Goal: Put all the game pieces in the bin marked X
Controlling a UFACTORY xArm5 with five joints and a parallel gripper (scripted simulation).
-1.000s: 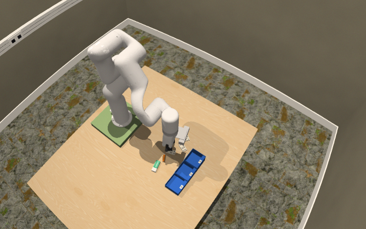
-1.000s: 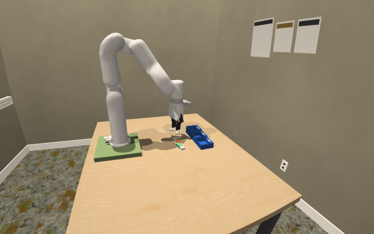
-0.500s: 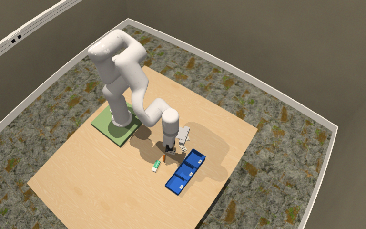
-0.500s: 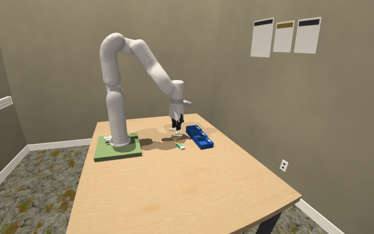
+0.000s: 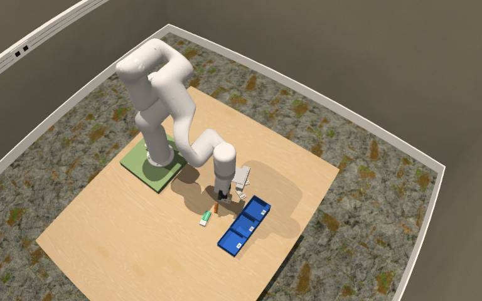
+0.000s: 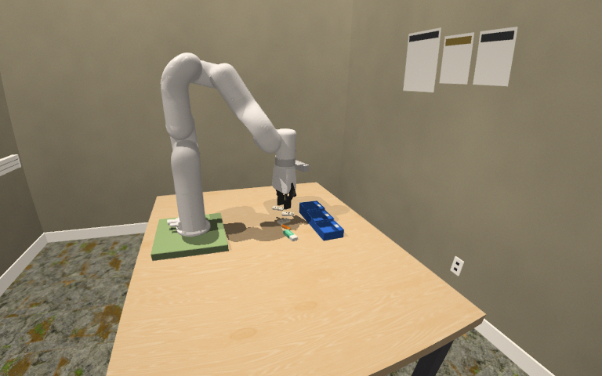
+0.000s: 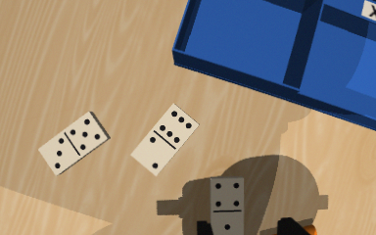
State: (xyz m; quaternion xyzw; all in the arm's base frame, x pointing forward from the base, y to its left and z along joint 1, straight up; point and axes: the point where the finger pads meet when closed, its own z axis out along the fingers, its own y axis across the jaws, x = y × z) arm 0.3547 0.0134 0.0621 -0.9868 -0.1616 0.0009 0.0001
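The orange battery is 1 cm behind my hand, 5 cm to the right of it and 8 cm below it. From my hand the other things lie so: bin (14 cm ahead, 5 cm to the right, 7 cm below); then green-and-white item (1 cm behind, 12 cm to the right, 8 cm below).
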